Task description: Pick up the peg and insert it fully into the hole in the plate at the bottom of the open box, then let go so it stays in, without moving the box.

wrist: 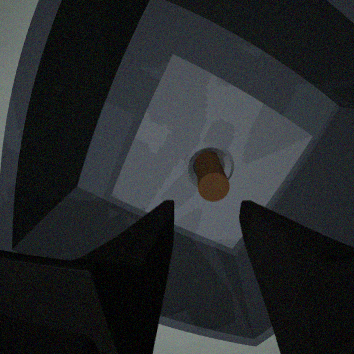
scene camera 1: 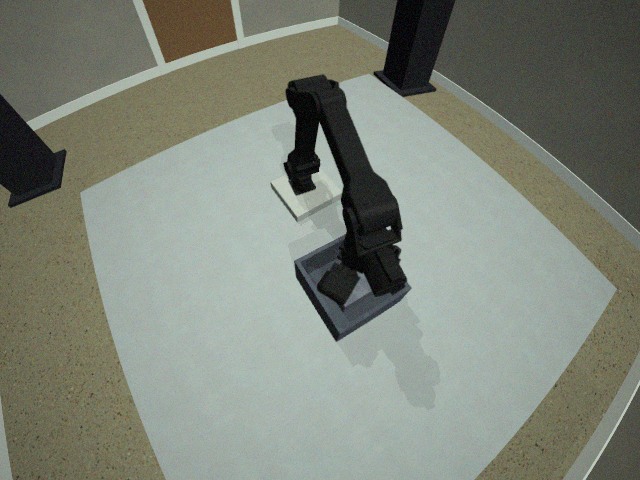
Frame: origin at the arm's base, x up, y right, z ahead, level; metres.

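Where they show: gripper, fingertip midpoint: [wrist: 206, 209] [scene camera 1: 348, 273]; arm's base, link origin: [scene camera 1: 302, 184].
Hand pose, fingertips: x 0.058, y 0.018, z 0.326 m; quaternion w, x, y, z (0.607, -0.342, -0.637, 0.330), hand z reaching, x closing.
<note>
Things, the pixels of their top centre, and the offset from my fingertips. "spot": a spot on its surface instead. Level surfaces: height alone.
- orange-brown peg, top centre: [wrist: 213, 187] dy -0.005, dx +0.001, dz +0.011 m
- round hole, surface spot: [wrist: 229, 166] spot: dy +0.005, dx -0.027, dz +0.018 m
- light grey plate, top centre: [wrist: 209, 167] [scene camera 1: 350, 280] dy -0.004, dx -0.026, dz +0.011 m
- pale mat, surface height: dx -0.087 m
The orange-brown peg [wrist: 213, 186] stands on end in the wrist view, its lower end within the round hole [wrist: 229, 166] in the light grey plate [wrist: 175, 100] [scene camera 1: 363, 290]. A dark crescent of the hole shows around it; how deep the peg sits I cannot tell. The plate lies at the bottom of the open blue-grey box [scene camera 1: 364, 319] [wrist: 50, 227]. My gripper [wrist: 206, 209] [scene camera 1: 360, 287] is partly open and empty, pointing down at the box. The peg's top shows just beyond the gap between the fingertips, touching neither. The peg is hidden in the scene view.
The box walls surround the plate on all sides, close to the gripper. The arm's base stands on a white slab [scene camera 1: 299, 210] behind the box. Dark pillars [scene camera 1: 413, 46] [scene camera 1: 23, 155] stand at the back right and far left, off the pale mat [scene camera 1: 206, 310].
</note>
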